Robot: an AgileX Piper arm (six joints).
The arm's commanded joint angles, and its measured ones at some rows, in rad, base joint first. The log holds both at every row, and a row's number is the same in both.
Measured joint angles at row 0:
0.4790 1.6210 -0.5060 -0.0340 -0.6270 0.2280
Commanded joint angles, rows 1 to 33:
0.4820 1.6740 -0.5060 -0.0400 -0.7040 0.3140
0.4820 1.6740 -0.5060 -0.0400 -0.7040 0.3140
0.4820 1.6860 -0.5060 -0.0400 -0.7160 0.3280
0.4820 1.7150 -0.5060 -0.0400 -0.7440 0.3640
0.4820 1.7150 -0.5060 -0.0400 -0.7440 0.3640
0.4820 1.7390 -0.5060 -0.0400 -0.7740 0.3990
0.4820 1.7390 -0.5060 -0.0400 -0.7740 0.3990
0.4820 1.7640 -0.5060 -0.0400 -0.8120 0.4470
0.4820 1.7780 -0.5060 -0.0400 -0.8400 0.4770
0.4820 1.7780 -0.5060 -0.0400 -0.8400 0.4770
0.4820 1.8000 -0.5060 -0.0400 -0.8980 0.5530
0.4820 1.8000 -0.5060 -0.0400 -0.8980 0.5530
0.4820 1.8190 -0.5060 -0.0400 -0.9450 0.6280
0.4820 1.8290 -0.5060 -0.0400 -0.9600 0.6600
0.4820 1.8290 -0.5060 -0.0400 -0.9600 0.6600
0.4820 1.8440 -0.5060 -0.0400 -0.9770 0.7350
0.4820 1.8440 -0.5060 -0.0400 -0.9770 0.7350
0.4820 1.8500 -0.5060 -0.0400 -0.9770 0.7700
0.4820 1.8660 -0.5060 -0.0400 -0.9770 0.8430
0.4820 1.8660 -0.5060 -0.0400 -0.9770 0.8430
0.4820 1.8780 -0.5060 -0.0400 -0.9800 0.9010
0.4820 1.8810 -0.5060 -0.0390 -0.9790 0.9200
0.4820 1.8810 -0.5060 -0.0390 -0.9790 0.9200
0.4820 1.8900 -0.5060 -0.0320 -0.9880 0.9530
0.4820 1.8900 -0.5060 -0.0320 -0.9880 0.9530
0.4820 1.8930 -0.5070 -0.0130 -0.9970 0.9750
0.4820 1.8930 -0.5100 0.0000 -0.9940 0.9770
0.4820 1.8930 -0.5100 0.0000 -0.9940 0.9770
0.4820 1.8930 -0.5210 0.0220 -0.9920 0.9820
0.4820 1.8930 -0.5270 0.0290 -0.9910 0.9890
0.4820 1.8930 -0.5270 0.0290 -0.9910 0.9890
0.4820 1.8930 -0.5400 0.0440 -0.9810 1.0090
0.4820 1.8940 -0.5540 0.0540 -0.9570 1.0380
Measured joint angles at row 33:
0.4790 1.8960 -0.5300 0.0400 -0.9740 1.0030
